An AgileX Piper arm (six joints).
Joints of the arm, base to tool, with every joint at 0 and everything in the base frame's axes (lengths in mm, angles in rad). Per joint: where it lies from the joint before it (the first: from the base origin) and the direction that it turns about. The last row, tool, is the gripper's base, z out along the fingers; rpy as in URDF.
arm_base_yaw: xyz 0 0 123 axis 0 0 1
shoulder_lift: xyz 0 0 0 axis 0 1 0
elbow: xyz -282.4 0 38.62 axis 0 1 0
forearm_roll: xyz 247.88 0 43.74 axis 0.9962 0 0.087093
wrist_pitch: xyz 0 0 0 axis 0 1 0
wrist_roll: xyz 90.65 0 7.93 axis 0.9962 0 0.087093
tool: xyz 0 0 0 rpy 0 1.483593 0
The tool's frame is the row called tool.
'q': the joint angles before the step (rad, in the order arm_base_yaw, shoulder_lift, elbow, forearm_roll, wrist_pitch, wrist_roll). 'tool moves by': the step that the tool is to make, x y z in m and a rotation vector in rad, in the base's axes. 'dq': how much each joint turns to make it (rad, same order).
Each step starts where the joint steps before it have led.
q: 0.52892 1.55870 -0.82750 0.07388 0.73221 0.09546
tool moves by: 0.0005 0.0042 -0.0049 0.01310 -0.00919 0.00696
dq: 0.01060 0.01507 0.00677 0.01211 -0.03622 -0.00616
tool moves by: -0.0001 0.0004 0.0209 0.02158 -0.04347 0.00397
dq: 0.00263 -0.05282 -0.03135 -0.00866 0.03558 0.00626
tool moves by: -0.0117 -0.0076 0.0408 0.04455 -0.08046 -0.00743
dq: 0.00009 -0.13483 -0.02837 -0.01308 0.07053 0.01906
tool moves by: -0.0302 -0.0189 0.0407 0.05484 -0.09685 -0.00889
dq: -0.00019 -0.19864 0.01418 -0.01214 0.07254 0.01808
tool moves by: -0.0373 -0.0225 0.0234 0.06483 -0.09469 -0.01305
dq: 0.00024 -0.20710 0.05380 -0.00261 0.03808 0.01800
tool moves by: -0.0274 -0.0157 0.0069 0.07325 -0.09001 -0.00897
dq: -0.00015 -0.15804 0.06443 0.01098 -0.02171 0.00902
